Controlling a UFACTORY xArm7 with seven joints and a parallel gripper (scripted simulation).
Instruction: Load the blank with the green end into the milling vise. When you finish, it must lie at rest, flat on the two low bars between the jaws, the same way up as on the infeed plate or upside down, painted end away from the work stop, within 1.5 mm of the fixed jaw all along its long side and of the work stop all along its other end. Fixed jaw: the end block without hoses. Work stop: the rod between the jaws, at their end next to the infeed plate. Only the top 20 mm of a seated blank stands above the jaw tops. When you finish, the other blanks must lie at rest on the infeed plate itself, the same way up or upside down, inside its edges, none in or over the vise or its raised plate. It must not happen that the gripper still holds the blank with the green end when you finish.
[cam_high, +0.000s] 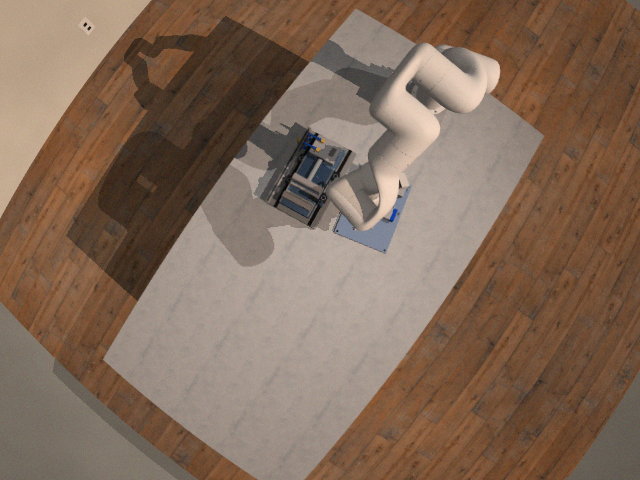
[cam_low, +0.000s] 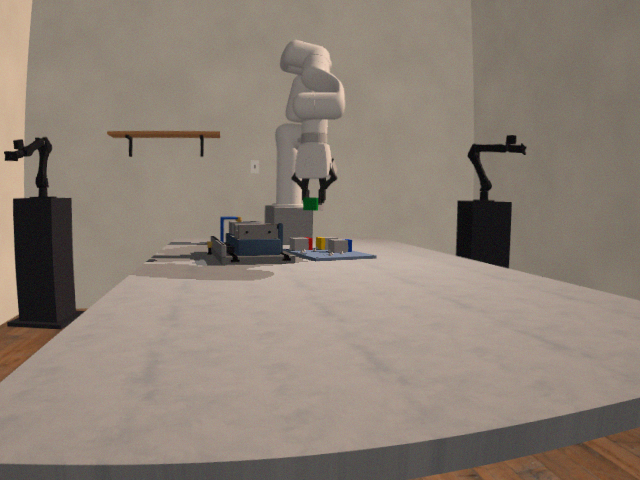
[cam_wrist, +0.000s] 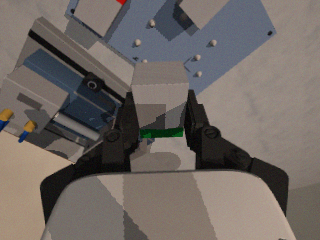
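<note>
Now: hand 20 mm above the green-ended blank. From my hand the other things lie so: blue infeed plate: 20 mm behind, 40 mm to the left, 170 mm below; then red-ended blank: 80 mm behind, 30 mm to the right, 150 mm below; then blue-ended blank: 30 mm behind, 80 mm to the left, 150 mm below.
</note>
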